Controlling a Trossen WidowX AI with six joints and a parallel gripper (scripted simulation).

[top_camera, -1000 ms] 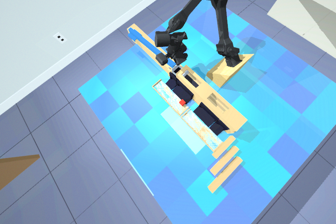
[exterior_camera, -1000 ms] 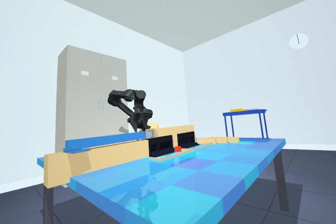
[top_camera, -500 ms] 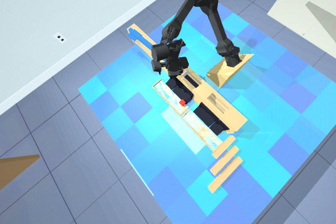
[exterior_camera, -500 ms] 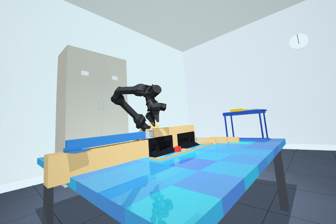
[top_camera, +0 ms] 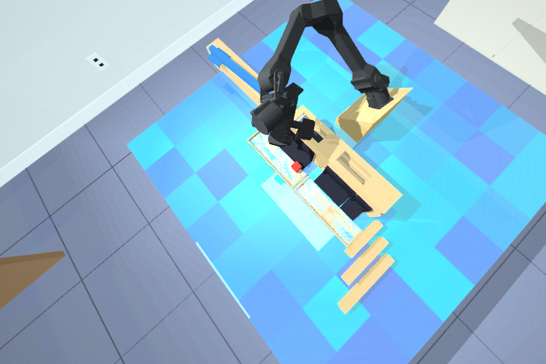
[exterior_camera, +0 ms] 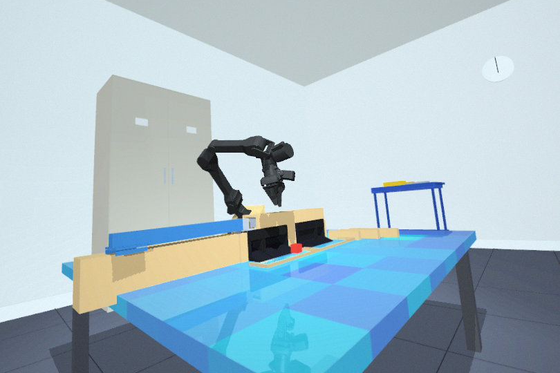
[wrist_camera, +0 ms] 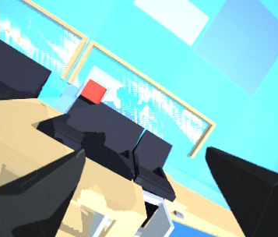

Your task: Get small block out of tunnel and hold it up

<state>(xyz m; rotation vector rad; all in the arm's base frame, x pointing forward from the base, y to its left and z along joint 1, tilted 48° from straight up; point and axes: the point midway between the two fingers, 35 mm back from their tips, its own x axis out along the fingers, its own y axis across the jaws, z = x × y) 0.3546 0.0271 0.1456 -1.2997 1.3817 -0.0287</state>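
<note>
My gripper tip is 10 mm past the small red block, 80 mm to the right of it and 160 mm above it. Round my gripper tip: tan tunnel (70 mm behind, 80 mm to the right, 110 mm below).
</note>
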